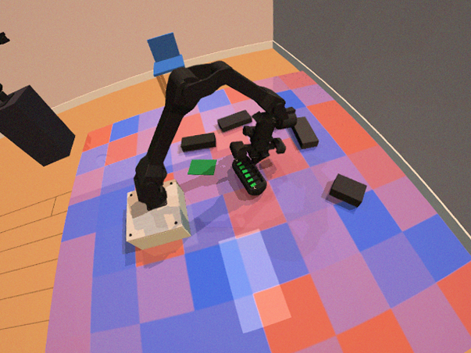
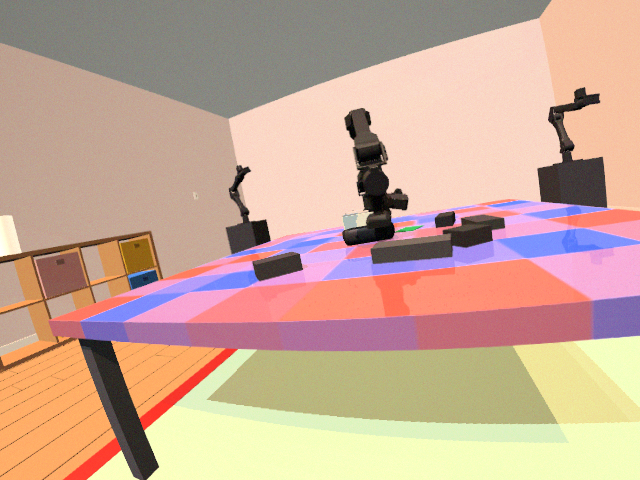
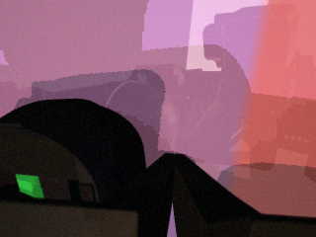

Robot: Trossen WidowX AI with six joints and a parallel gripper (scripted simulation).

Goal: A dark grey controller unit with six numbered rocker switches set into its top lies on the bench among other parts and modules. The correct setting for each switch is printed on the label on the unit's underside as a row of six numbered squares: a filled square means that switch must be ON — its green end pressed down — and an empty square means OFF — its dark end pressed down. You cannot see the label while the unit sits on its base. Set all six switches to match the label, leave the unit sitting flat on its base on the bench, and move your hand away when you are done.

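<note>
Now: the flat green square 180 mm behind my gripper tip, 70 mm to the left of it and 10 mm below it. The rest, counted from my gripper tip: small cube 190 mm ahead, 180 mm to the left, 10 mm above.
</note>
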